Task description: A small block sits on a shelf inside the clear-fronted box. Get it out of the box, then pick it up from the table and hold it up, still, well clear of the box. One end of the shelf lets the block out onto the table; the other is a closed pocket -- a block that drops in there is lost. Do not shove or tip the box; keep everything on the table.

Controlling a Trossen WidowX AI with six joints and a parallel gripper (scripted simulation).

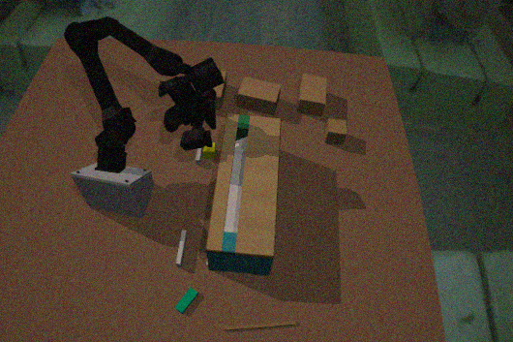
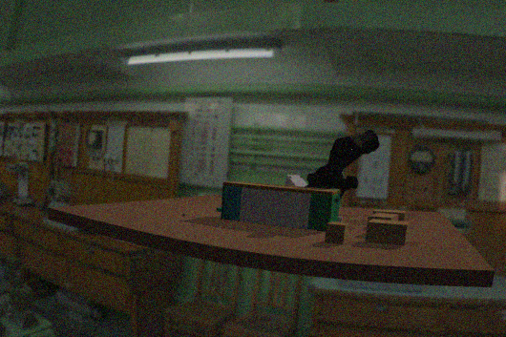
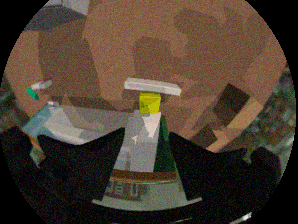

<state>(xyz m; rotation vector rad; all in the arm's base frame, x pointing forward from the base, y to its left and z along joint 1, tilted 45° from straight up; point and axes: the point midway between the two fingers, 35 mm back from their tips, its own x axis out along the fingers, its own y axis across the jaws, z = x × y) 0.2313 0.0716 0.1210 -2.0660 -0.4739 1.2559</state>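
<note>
The yellow block lies 6 cm below my gripper tip and 1 cm behind it. From my gripper tip the other things lie so: thin stick: 47 cm to the right, 15 cm ahead, 7 cm below; then green tile: 42 cm to the right, 7 cm below, 2 cm behind; then long box: 14 cm to the right, 6 cm ahead, 1 cm below.
</note>
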